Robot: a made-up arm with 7 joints. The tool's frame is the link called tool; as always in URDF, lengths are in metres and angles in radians. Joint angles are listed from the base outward. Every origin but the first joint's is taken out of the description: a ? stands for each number. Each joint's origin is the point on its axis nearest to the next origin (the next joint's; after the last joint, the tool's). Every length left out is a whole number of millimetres.
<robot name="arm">
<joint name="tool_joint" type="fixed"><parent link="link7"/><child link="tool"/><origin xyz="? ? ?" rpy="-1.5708 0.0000 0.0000"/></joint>
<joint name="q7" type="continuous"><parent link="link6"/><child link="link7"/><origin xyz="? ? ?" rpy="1.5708 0.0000 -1.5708"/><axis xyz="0 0 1"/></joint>
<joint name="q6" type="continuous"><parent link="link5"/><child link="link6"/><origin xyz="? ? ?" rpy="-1.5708 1.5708 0.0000"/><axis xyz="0 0 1"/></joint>
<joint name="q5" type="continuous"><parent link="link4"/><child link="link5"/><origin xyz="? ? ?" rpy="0.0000 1.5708 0.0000"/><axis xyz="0 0 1"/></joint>
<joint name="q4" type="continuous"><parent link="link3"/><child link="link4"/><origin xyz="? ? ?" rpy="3.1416 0.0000 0.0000"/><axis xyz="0 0 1"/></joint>
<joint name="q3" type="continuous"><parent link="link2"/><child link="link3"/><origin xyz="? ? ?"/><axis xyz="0 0 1"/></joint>
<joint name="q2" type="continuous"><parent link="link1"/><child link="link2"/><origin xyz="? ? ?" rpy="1.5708 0.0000 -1.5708"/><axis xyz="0 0 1"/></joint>
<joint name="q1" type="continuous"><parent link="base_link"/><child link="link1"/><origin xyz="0.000 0.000 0.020" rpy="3.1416 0.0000 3.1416"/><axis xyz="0 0 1"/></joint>
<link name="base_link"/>
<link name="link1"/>
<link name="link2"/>
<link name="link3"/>
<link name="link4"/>
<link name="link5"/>
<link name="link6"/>
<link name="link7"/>
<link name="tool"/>
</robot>
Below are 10 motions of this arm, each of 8 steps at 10 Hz.
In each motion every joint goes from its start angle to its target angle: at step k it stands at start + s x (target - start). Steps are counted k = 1, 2, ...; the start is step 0. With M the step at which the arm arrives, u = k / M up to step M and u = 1 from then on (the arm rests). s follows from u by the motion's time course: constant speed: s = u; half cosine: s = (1 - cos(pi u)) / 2; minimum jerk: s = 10 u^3 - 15 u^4 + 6 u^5.
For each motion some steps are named. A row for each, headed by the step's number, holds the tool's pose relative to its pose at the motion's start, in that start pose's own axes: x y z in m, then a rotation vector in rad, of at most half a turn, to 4 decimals.
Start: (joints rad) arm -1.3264 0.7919 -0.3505 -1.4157 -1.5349 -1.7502 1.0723
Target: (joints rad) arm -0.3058 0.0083 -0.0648 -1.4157 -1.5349 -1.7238 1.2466
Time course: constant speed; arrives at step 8
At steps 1, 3, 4, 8:
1: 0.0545 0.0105 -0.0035 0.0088 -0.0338 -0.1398
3: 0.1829 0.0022 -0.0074 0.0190 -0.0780 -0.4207
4: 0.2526 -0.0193 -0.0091 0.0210 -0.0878 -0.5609
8: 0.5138 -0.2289 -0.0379 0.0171 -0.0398 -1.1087

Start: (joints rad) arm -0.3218 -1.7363 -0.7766 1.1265 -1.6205 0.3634 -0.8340
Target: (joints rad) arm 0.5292 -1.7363 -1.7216 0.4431 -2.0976 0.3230 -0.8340
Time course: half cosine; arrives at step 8
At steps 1, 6, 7, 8:
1: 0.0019 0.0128 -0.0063 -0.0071 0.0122 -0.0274
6: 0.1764 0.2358 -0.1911 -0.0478 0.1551 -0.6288
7: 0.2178 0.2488 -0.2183 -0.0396 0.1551 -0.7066
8: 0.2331 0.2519 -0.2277 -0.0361 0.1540 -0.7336

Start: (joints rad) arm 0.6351 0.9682 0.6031 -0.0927 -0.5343 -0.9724 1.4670
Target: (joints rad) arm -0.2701 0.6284 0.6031 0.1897 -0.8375 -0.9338 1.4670
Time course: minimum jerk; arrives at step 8
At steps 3, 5, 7, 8:
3: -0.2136 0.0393 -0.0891 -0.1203 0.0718 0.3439
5: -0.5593 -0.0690 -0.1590 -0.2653 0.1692 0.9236
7: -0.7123 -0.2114 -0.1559 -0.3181 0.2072 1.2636
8: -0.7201 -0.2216 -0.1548 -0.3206 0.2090 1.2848

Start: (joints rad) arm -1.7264 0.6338 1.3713 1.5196 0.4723 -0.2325 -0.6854
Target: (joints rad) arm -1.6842 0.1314 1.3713 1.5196 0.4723 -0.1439 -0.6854
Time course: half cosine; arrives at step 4
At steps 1, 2, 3, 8:
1: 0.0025 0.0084 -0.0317 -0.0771 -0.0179 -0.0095
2: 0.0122 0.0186 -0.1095 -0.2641 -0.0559 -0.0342
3: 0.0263 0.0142 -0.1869 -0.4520 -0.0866 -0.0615
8: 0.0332 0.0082 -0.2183 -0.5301 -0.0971 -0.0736

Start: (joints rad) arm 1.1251 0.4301 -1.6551 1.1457 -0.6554 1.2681 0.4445
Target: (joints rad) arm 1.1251 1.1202 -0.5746 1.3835 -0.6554 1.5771 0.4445
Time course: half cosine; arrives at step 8
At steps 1, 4, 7, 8:
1: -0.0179 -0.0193 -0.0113 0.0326 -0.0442 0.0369
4: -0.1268 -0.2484 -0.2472 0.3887 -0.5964 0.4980
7: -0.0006 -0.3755 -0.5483 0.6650 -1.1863 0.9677
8: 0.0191 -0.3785 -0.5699 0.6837 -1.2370 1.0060

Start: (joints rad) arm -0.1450 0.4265 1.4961 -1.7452 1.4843 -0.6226 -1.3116
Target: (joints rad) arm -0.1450 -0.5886 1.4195 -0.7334 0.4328 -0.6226 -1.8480
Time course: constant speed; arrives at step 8
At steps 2, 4, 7, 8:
2: 0.0496 0.0113 -0.3363 -0.5530 0.2726 -0.1399
4: 0.1187 -0.1599 -0.6473 -1.0697 0.4121 -0.4470
7: 0.2763 -0.6451 -0.8170 -1.6492 0.2481 -1.1347
8: 0.3401 -0.8045 -0.7655 -1.7547 0.0699 -1.3850

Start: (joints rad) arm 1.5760 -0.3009 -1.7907 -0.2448 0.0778 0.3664 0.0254
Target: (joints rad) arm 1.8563 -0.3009 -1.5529 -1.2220 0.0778 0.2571 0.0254
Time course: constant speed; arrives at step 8
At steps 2, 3, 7, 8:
2: 0.0271 -0.0922 0.0743 0.3077 -0.0393 -0.0499
3: 0.0408 -0.1489 0.1014 0.4614 -0.0544 -0.0823
7: 0.0873 -0.4194 0.1207 1.0699 -0.0925 -0.2604
8: 0.0943 -0.4909 0.1006 1.2194 -0.0985 -0.3168

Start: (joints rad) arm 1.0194 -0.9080 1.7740 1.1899 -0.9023 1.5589 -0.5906
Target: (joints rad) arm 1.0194 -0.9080 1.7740 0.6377 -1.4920 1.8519 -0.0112
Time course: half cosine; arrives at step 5
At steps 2, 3, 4, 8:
2: -0.0605 -0.0639 -0.0524 0.0526 -0.3089 0.3262
3: -0.0788 -0.1346 -0.1069 0.1414 -0.5656 0.6232
4: -0.0670 -0.1925 -0.1506 0.2466 -0.7515 0.8654
8: -0.0566 -0.2133 -0.1665 0.2954 -0.8157 0.9579

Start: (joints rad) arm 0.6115 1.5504 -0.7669 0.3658 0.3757 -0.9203 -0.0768
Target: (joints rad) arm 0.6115 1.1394 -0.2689 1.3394 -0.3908 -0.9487 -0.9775
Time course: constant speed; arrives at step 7
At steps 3, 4, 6, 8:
3: -0.0289 0.0198 -0.3030 -0.4856 0.2749 -0.0634
4: -0.0143 -0.0002 -0.4054 -0.6333 0.3494 -0.1518
6: 0.0522 -0.0804 -0.5899 -0.8731 0.4635 -0.4197
8: 0.1023 -0.1386 -0.6639 -0.9539 0.5004 -0.5926

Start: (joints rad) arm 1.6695 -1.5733 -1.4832 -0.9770 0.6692 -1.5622 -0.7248
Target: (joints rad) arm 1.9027 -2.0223 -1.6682 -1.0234 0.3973 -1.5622 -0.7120
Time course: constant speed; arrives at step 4
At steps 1, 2, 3, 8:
1: -0.0076 -0.0443 -0.1891 -0.1628 -0.1014 0.0070
2: 0.0003 -0.1182 -0.3676 -0.3211 -0.2064 0.0176
3: 0.0231 -0.2185 -0.5295 -0.4736 -0.3154 0.0325
8: 0.0604 -0.3408 -0.6699 -0.6192 -0.4287 0.0525

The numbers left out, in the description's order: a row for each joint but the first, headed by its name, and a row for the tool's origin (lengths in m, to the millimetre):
tool: -0.074 0.069 0.000
q7: 0.303 0.114 0.000
q6: 0.241 0.073 0.000
q5: -0.119 0.054 0.000
q4: 0.116 -0.237 0.000
q3: -0.192 0.003 0.000
q2: -0.191 -0.004 0.000

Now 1 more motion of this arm.
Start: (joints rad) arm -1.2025 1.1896 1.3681 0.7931 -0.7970 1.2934 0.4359
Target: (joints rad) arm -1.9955 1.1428 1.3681 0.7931 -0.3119 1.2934 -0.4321
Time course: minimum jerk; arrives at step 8
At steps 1, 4, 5, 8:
1: 0.0008 -0.0023 0.0000 0.0035 0.0141 -0.0041
4: 0.0257 -0.0700 -0.0164 0.1315 0.4477 -0.1017
5: 0.0360 -0.0989 -0.0353 0.2050 0.6544 -0.1278
8: 0.0463 -0.1298 -0.0679 0.3050 0.9104 -0.1401

